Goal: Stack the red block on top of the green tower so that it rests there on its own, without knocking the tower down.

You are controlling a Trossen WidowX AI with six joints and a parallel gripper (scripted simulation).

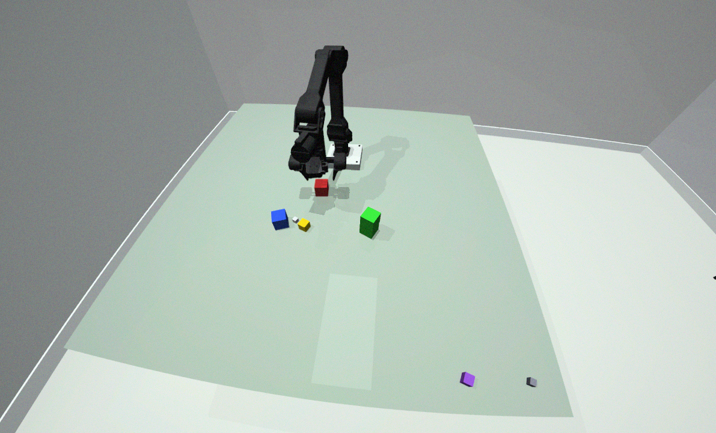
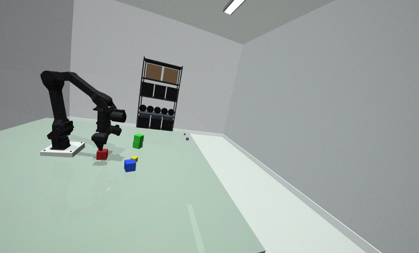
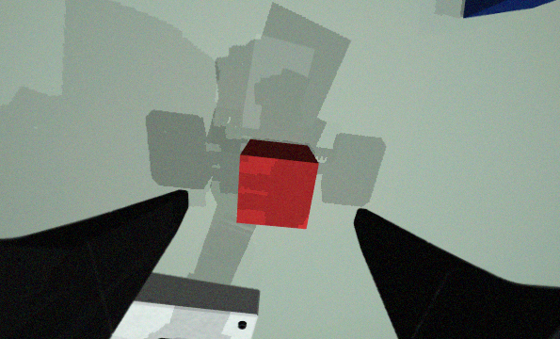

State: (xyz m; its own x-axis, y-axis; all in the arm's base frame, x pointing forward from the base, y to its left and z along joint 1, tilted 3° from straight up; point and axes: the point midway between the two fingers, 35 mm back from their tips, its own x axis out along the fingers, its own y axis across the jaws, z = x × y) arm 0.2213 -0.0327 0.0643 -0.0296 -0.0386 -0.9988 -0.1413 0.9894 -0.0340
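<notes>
My gripper tip is 4 cm above the red block. The rest, counted from my gripper tip: small yellow block 17 cm ahead, 2 cm to the right, 5 cm below; blue block 16 cm ahead, 11 cm to the right, 4 cm below; tiny white cube 15 cm ahead, 6 cm to the right, 6 cm below.
</notes>
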